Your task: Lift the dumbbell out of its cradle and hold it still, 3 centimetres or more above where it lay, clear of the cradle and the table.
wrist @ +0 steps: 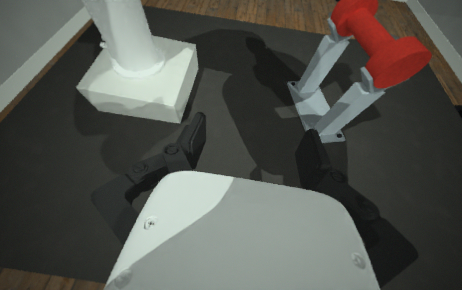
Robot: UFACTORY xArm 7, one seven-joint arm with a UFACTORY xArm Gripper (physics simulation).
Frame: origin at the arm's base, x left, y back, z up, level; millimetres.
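Seen in the pictures: gripper, fingertip midpoint: [252, 133]; arm's base, link origin: [139, 61].
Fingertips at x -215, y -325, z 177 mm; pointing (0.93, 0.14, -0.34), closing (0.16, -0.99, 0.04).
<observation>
Pixels of each thing's top centre, then the offset from my fingertips to it. Level surfaces: height alone.
- red dumbbell, top centre: [388, 14] dx +314, dy -157, dz -6 mm
- light grey cradle, top centre: [365, 43] dx +314, dy -157, dz -56 mm
- dark mat, surface height: dz -259 mm
- wooden floor, surface height: dz -259 mm
A red dumbbell [375, 40] lies across the tops of the two posts of a light grey cradle [345, 111] at the upper right of the wrist view. Its bar spans between the posts, and its round ends sit at the outer sides. My gripper [252, 133] is open, its two black fingers wide apart with nothing between them. It is apart from the dumbbell, which is up and to the right of the fingers. The right finger overlaps the foot of the cradle in the view; whether they touch cannot be told.
The white robot base [137, 82] with its column stands at the upper left. A dark mat [45, 200] covers the surface under the base and cradle, with wooden floor [225, 19] beyond it. Pale walls show at the upper corners.
</observation>
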